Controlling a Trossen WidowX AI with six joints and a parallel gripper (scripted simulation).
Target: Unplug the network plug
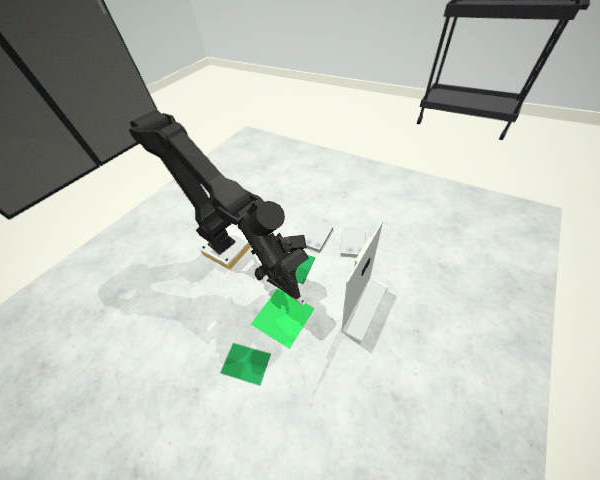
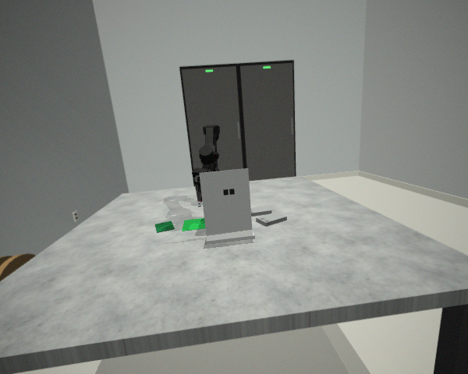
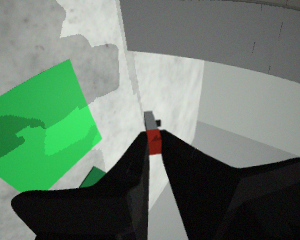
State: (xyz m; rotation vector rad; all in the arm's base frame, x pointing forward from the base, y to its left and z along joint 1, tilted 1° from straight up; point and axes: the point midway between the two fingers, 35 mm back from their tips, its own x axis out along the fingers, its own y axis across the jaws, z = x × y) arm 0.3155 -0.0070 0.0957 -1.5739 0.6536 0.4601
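Right now the green marked square is 40 mm behind my gripper tip, 30 mm to the right of it and 110 mm below it. Also, from my gripper tip: white upright panel (90 mm ahead, 130 mm to the left).
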